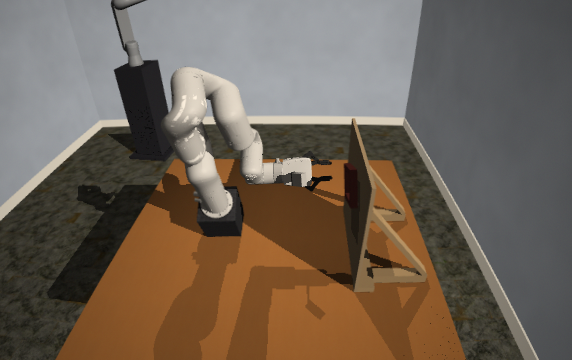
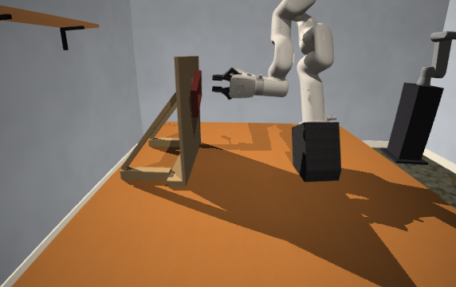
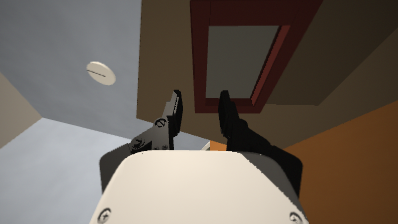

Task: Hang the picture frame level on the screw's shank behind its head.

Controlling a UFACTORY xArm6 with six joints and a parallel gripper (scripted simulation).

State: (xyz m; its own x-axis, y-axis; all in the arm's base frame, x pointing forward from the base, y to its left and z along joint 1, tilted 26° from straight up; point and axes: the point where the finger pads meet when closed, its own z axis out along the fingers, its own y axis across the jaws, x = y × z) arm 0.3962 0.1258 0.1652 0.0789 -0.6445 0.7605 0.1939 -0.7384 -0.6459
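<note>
My hand is 10 cm short of the dark red picture frame, 4 cm above it and 1 cm to the left of it. From my hand the other things lie so: upright wooden board 12 cm below, 11 cm ahead.
</note>
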